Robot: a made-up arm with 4 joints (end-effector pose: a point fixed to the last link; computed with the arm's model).
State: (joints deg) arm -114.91 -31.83 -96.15 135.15
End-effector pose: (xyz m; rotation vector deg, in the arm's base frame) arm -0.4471 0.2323 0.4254 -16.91 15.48 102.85
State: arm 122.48 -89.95 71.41 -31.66
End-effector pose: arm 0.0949 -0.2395 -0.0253 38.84 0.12 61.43
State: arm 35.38 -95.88 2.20 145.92
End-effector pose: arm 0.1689 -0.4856 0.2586 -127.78 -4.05 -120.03
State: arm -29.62 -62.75 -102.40 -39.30
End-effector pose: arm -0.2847 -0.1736 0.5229 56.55 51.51 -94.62
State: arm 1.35 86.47 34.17 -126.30
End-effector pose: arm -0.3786 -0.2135 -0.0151 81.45 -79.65 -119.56
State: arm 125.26 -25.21 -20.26 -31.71
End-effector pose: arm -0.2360 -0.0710 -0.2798 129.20 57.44 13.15
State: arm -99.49 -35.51 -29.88 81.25
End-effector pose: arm -0.2844 0.4146 0.4645 -40.68 56.22 37.23
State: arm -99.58 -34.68 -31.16 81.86
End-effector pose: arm -0.2915 0.4090 0.4675 -40.22 55.28 38.78
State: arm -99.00 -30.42 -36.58 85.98
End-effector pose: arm -0.3247 0.3742 0.4879 -37.06 51.40 47.87
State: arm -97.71 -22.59 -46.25 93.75
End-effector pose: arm -0.3754 0.2969 0.5204 -31.02 44.26 65.04
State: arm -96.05 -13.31 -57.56 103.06
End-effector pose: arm -0.4145 0.1882 0.5462 -23.61 35.20 85.69
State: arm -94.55 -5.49 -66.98 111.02
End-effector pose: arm -0.4272 0.0884 0.5549 -17.14 26.76 103.14
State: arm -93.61 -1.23 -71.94 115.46
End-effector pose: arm -0.4259 0.0331 0.5543 -13.55 21.81 112.64
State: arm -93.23 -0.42 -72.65 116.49
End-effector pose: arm -0.4250 0.0220 0.5542 -12.86 20.89 114.62
